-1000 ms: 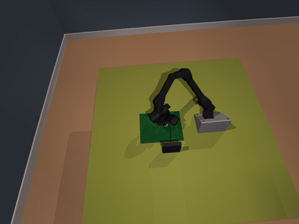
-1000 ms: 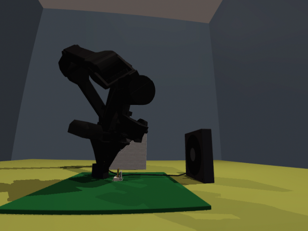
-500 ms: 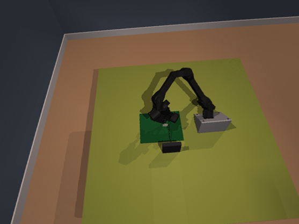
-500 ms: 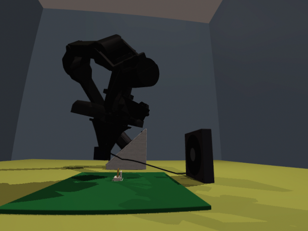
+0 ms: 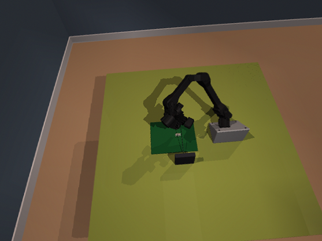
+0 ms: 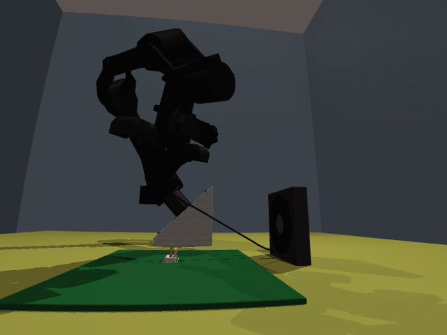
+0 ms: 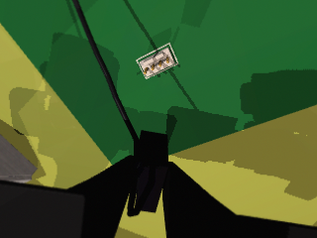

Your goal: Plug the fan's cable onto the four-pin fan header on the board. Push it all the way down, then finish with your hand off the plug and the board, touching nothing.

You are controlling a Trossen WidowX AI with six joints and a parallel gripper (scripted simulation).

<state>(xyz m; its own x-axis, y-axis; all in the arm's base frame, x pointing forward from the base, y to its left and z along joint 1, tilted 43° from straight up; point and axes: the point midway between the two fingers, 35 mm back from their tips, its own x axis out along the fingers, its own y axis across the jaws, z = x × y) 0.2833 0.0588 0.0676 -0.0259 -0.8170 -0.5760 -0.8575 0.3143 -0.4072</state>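
Now: the green board 5 cm ahead of my gripper tip, 4 cm to the left of it and 13 cm below it. Round my gripper tip: black fan 3 cm behind, 22 cm to the left, 5 cm below; white four-pin header 1 cm ahead, 3 cm to the left, 11 cm below; black plug 1 cm to the right.
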